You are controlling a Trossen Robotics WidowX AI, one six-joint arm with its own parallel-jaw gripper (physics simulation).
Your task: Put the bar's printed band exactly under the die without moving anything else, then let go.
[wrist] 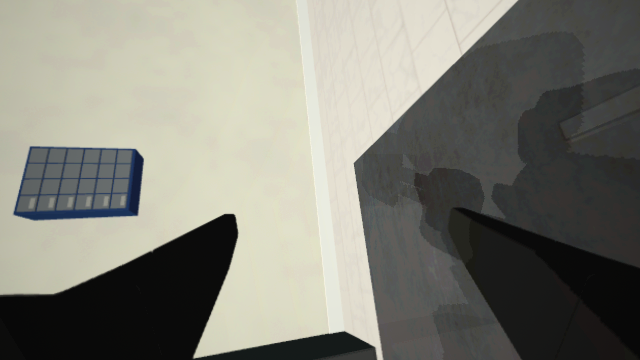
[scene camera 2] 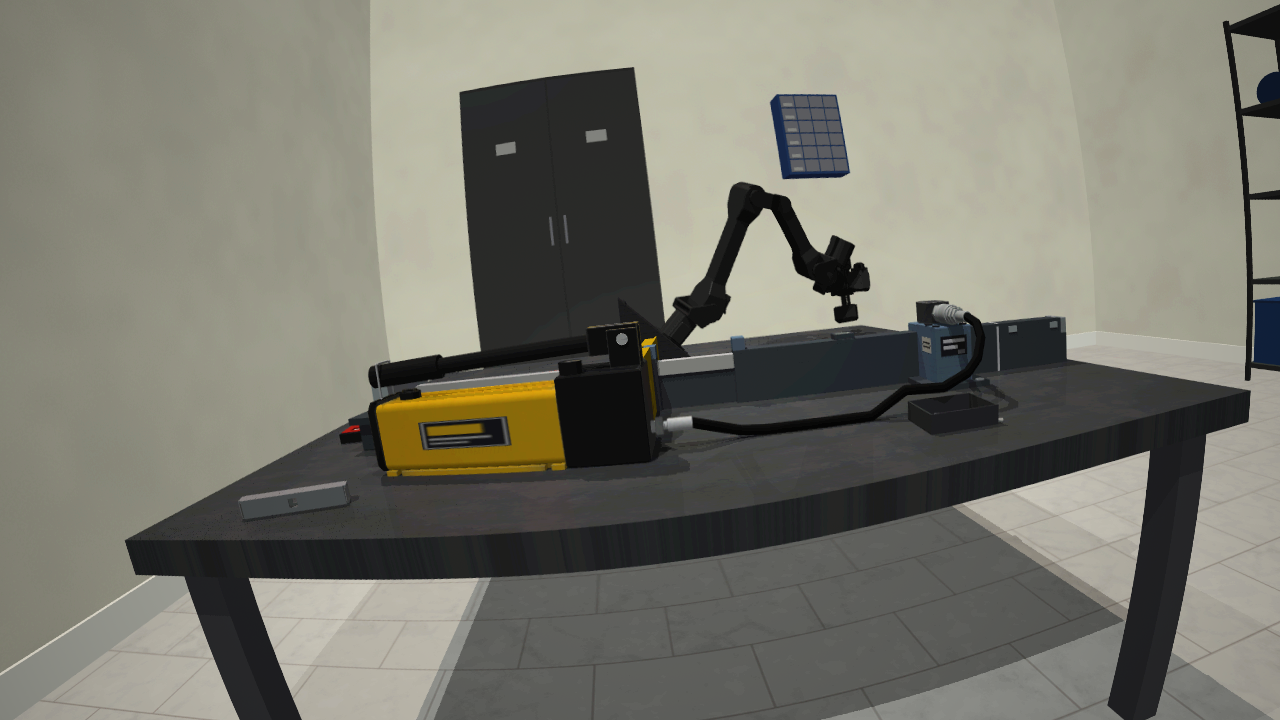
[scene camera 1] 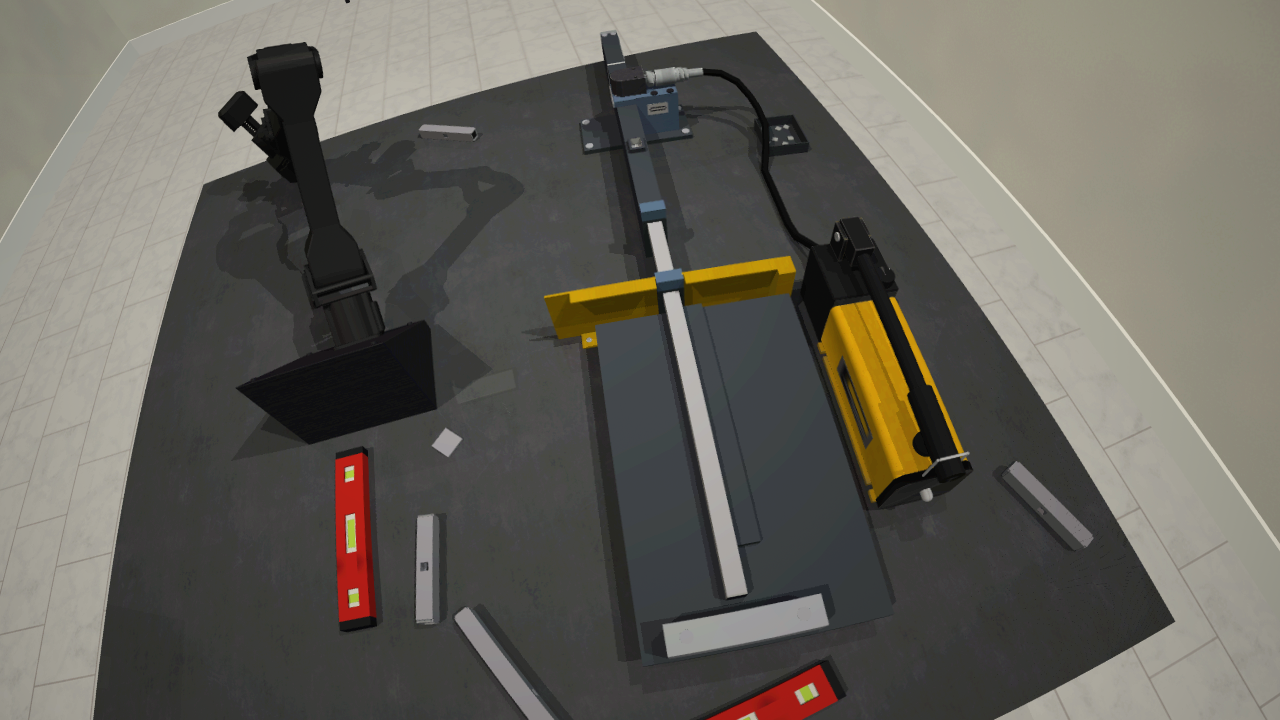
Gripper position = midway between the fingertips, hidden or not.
Observation:
My gripper (scene camera 1: 250,142) is open, with nothing in its grasp. Also in view: a long pale metal bar (scene camera 1: 731,570) and a yellow and black pump unit (scene camera 2: 599,414).
The long pale metal bar is seen too in scene camera 2 (scene camera 2: 549,375). My gripper also shows in the wrist view (wrist: 342,221) and in scene camera 2 (scene camera 2: 852,293). The yellow and black pump unit is seen too in scene camera 1 (scene camera 1: 906,446). The wrist view misses the long pale metal bar: it is out of frame.

